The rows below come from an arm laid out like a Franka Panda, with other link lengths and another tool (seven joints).
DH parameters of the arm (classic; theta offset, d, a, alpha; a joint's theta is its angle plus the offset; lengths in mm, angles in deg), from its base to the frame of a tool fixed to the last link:
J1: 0 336.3 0 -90
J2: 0 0 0 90
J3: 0 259.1 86.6 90
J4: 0 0 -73.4 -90
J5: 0 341.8 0 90
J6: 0 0 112.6 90
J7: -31.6 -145 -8.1 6.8
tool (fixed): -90 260 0 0
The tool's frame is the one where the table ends.
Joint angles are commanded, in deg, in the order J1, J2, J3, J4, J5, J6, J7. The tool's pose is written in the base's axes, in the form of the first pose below.
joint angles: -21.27 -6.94 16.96 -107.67 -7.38 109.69 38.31
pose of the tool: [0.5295 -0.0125 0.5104 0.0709 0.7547 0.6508 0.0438]
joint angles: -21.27 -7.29 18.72 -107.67 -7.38 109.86 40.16
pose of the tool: [0.5302 0.0048 0.5132 0.0755 0.7545 0.6501 0.0482]
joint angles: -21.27 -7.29 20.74 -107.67 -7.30 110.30 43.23
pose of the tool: [0.5323 0.0246 0.5135 0.0786 0.7596 0.6433 0.0550]
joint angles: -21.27 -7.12 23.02 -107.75 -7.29 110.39 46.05
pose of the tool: [0.5333 0.0464 0.5108 0.0782 0.7623 0.6399 0.0576]
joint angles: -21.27 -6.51 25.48 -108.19 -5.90 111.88 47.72
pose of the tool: [0.5354 0.0716 0.5047 0.0696 0.7589 0.6436 0.0711]
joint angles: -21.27 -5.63 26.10 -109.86 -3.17 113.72 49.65
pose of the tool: [0.5381 0.0797 0.4886 0.0453 0.7708 0.6299 0.0840]
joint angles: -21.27 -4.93 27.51 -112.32 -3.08 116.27 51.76
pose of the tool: [0.5378 0.0924 0.4677 0.0391 0.7744 0.6259 0.0840]
